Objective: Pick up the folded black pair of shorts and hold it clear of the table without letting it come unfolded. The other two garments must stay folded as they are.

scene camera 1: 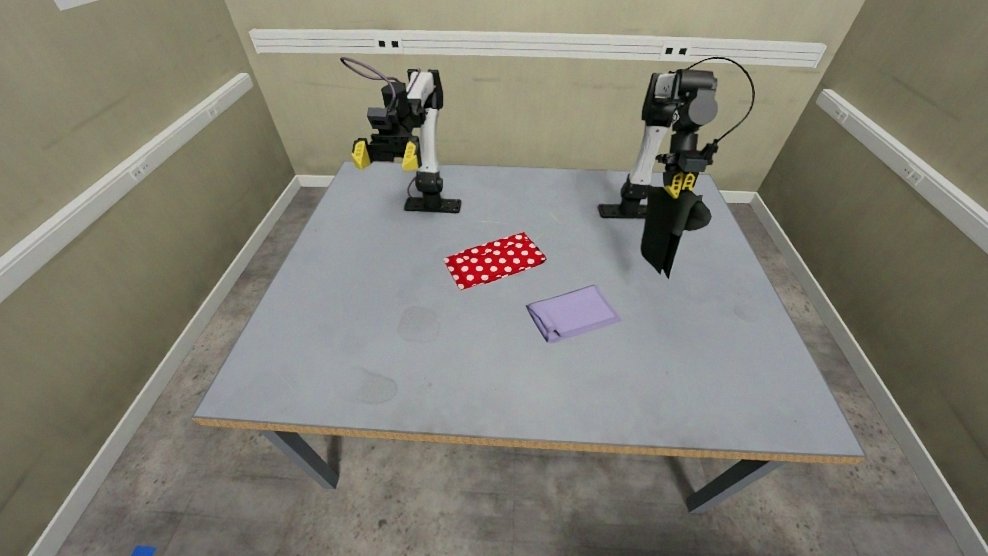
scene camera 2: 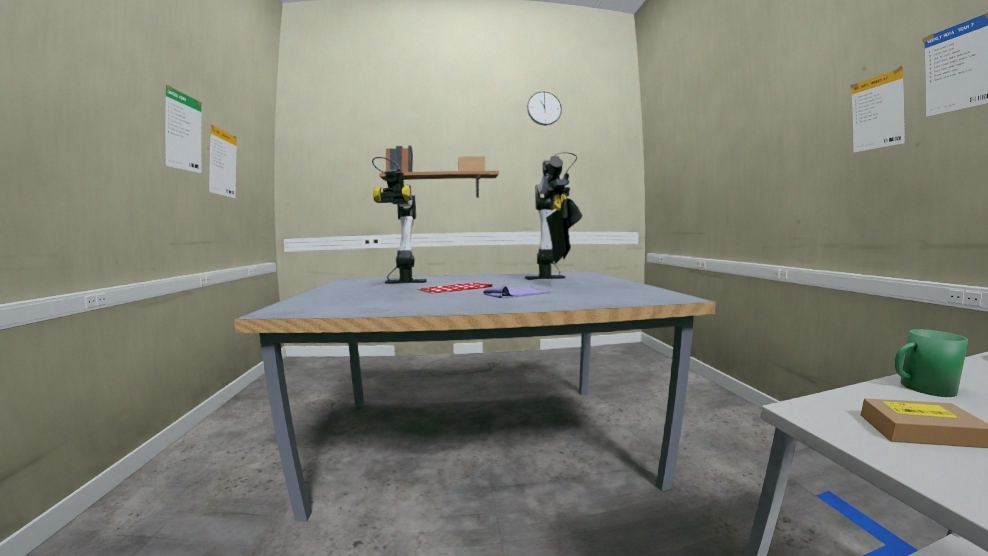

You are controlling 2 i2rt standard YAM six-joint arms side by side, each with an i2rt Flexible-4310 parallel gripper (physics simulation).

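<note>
The black shorts [scene camera 1: 659, 228] [scene camera 2: 561, 231] hang as a compact bundle from my left gripper [scene camera 1: 680, 183] [scene camera 2: 560, 201], which is shut on them. In scene camera 2 their lower end is above the table top. One part bulges out to the right near the fingers. A red garment with white dots [scene camera 1: 494, 260] [scene camera 2: 456, 287] lies folded flat near the table's middle. A purple garment [scene camera 1: 576, 312] [scene camera 2: 528, 291] lies folded to its right and nearer the front edge. My right gripper [scene camera 1: 385, 156] [scene camera 2: 391, 194] is open and empty, raised at the back left.
The grey table [scene camera 1: 310, 359] [scene camera 2: 373, 304] carries both arm bases at its back. A trunking rail [scene camera 1: 538, 47] [scene camera 2: 476, 239] runs along the back wall. In scene camera 2 a wall shelf [scene camera 2: 449, 174] is behind the arms, and a white side table [scene camera 2: 815, 421] with a green mug [scene camera 2: 934, 363] stands front right.
</note>
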